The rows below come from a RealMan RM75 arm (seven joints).
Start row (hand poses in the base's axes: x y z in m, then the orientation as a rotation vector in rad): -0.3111 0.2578 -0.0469 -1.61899 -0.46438 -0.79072
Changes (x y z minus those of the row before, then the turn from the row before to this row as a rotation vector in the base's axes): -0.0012 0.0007 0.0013 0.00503 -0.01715 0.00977; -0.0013 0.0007 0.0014 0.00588 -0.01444 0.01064; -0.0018 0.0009 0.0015 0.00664 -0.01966 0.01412; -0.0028 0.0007 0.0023 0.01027 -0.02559 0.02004; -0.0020 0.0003 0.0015 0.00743 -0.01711 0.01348; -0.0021 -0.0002 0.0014 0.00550 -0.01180 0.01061; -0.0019 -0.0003 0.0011 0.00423 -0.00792 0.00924; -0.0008 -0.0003 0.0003 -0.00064 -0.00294 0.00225; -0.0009 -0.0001 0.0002 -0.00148 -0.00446 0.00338; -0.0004 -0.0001 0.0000 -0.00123 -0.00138 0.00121
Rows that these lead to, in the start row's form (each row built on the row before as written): -0.3123 0.2585 -0.0456 -1.60527 -0.48184 -0.79841; -0.3136 0.2592 -0.0442 -1.59126 -0.49757 -0.80322; -0.3154 0.2601 -0.0427 -1.57344 -0.51925 -0.80976; -0.3182 0.2608 -0.0404 -1.54791 -0.54777 -0.81708; -0.3202 0.2611 -0.0389 -1.53015 -0.56650 -0.82189; -0.3223 0.2609 -0.0375 -1.51698 -0.58013 -0.82421; -0.3242 0.2606 -0.0364 -1.50677 -0.59049 -0.82421; -0.3250 0.2603 -0.0361 -1.50546 -0.59458 -0.82470; -0.3259 0.2602 -0.0359 -1.50394 -0.60100 -0.82537; -0.3263 0.2601 -0.0359 -1.50410 -0.60348 -0.82530
